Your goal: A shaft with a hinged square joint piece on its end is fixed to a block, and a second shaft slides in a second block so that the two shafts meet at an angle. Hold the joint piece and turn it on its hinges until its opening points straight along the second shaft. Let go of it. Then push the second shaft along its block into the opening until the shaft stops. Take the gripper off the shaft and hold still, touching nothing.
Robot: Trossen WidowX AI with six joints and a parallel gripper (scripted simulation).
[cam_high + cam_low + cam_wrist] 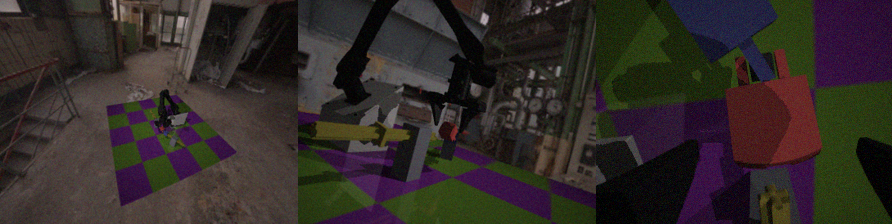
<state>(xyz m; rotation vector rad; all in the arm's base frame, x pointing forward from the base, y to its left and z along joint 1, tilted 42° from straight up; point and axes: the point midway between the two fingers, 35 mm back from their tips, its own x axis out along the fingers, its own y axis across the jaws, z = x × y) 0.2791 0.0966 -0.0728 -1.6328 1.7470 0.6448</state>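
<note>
The red square joint piece is 1 cm to the left of my gripper tip and 1 cm below it.
</note>
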